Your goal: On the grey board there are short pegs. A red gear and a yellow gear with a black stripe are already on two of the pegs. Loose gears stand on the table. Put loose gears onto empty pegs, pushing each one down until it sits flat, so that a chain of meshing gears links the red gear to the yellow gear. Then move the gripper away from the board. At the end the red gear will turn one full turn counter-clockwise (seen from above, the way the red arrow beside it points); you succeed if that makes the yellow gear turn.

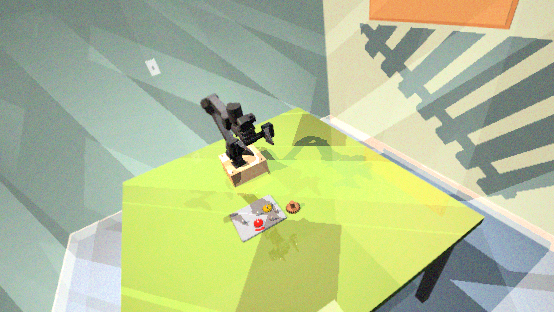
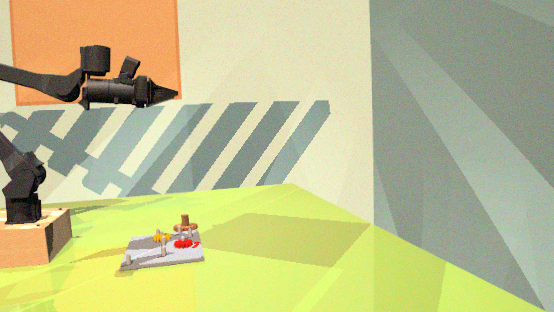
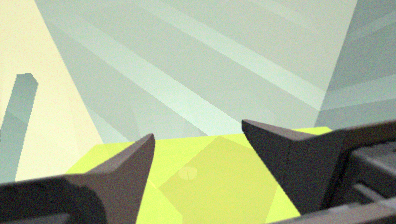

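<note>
There's nothing in my gripper [image 2: 176,95], and it's open. You can also see my gripper [image 1: 263,149] and, again, my gripper [image 3: 198,130].
</note>
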